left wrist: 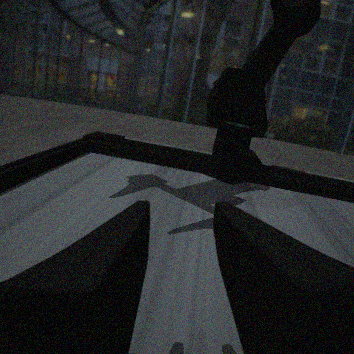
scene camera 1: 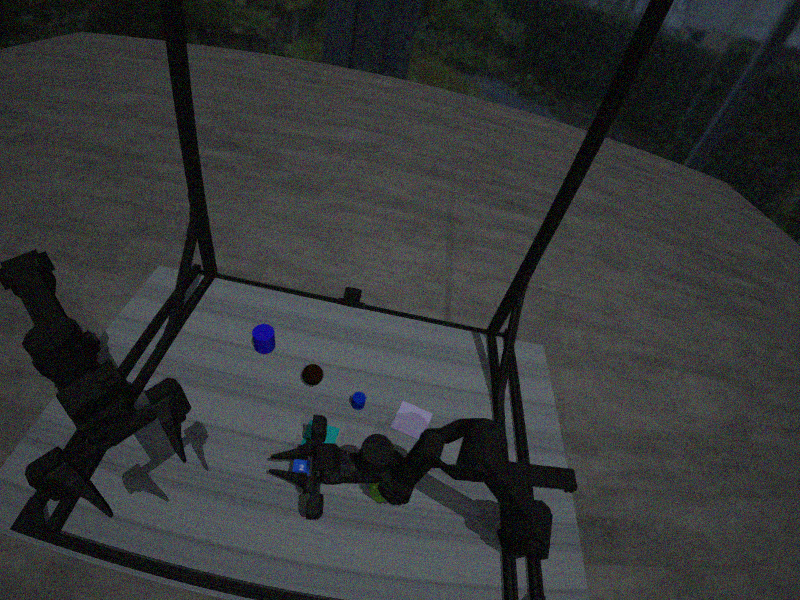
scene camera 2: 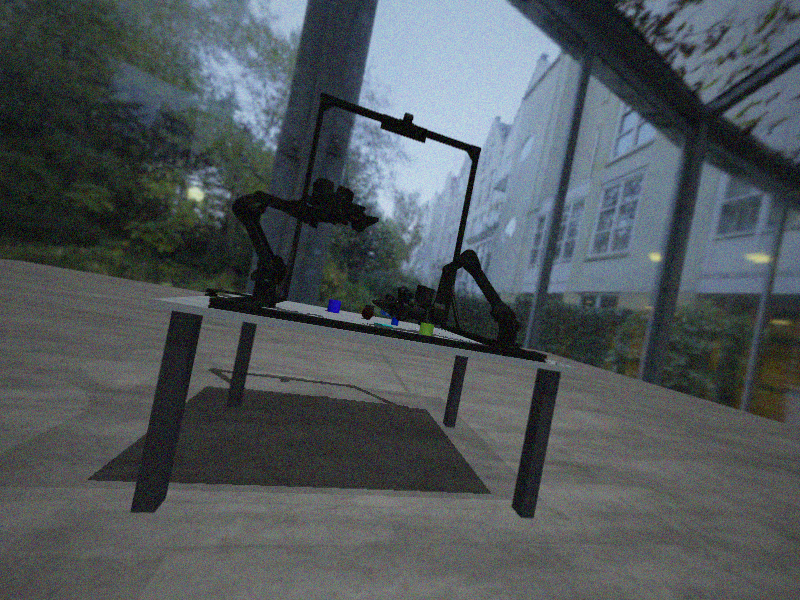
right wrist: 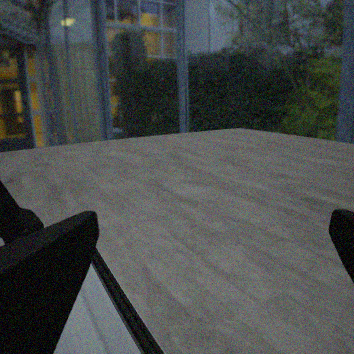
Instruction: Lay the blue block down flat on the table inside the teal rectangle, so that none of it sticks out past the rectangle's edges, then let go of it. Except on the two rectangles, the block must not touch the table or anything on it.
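Places are measured from the left arm's base along level axes (x ahead, y left, z up), in metres.
Pixels of known places: left gripper, fingertip midpoint: (left wrist: 181,212) (scene camera 1: 270,463) (scene camera 2: 373,301); right gripper, fingertip midpoint: (scene camera 1: 148,487) (scene camera 2: 372,214) (right wrist: 214,222); left arm's base, origin of the base link: (scene camera 1: 518,540) (scene camera 2: 505,345); right arm's base, origin of the base link: (left wrist: 227,165) (scene camera 2: 262,300).
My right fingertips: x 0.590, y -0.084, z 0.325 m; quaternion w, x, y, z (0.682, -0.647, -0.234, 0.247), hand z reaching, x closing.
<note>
For each thing: its top centre in the pictures, then the offset to it from my right fingertips. "spot": a spot on its surface instead.
- blue block, middle of its top: (scene camera 1: 300,467) (scene camera 2: 386,309) 0.170 m back, 0.113 m right, 0.277 m down
- teal rectangle, surface spot: (scene camera 1: 329,434) (scene camera 2: 387,325) spot: 0.236 m back, 0.206 m right, 0.343 m down
- lilac rectangle, surface spot: (scene camera 1: 411,418) spot: 0.431 m back, 0.229 m right, 0.343 m down
- small blue cylinder, middle of its top: (scene camera 1: 359,397) (scene camera 2: 395,317) 0.309 m back, 0.279 m right, 0.313 m down
- dark brown ball, middle of its top: (scene camera 1: 312,368) (scene camera 2: 368,308) 0.206 m back, 0.352 m right, 0.294 m down
- larger blue cylinder, middle of its top: (scene camera 1: 263,332) (scene camera 2: 335,300) 0.087 m back, 0.462 m right, 0.290 m down
- green cylinder, middle of its top: (scene camera 1: 384,483) (scene camera 2: 427,323) 0.331 m back, 0.072 m right, 0.301 m down
The blue block (scene camera 1: 299,466) (scene camera 2: 383,313), with a small pale mark on top, is between the fingers of my left gripper (scene camera 1: 269,465) (left wrist: 181,203), which is shut on it. Scene camera 2 shows the block above the table. It does not show in the left wrist view. The teal rectangle (scene camera 1: 329,434) (scene camera 2: 385,325) lies on the table, partly hidden by the left gripper in scene camera 1. In that picture the block appears just below and left of the rectangle's visible part. My right gripper (scene camera 1: 147,487) (right wrist: 214,222) is open and empty, high over the table at the left.
A lilac rectangle (scene camera 1: 411,418) lies right of the teal one. A small blue cylinder (scene camera 1: 358,400) (scene camera 2: 394,320), a dark brown ball (scene camera 1: 312,373) (scene camera 2: 367,312) and a larger blue cylinder (scene camera 1: 263,339) (scene camera 2: 334,306) stand farther back. A green cylinder (scene camera 1: 376,492) (scene camera 2: 426,328) is partly under the left arm.
</note>
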